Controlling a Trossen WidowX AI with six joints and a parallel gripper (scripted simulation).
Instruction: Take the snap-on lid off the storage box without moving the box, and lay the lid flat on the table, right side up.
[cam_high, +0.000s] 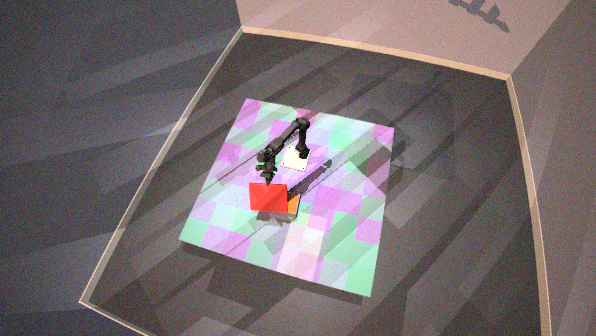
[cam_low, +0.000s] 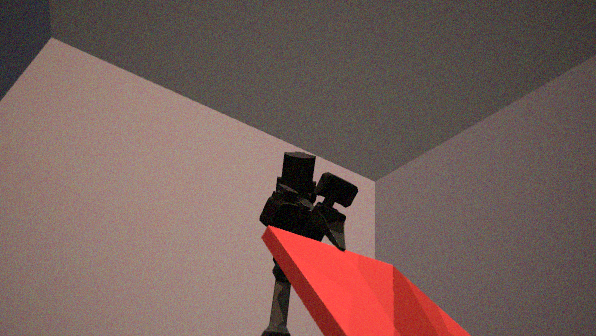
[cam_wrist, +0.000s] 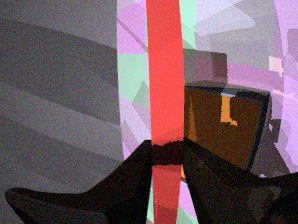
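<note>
The red lid is 6 cm ahead of my gripper tip, 5 cm below it and 1 cm to the left of it. From my gripper tip the other things lie so: storage box 19 cm below, 9 cm to the left, 4 cm ahead.
</note>
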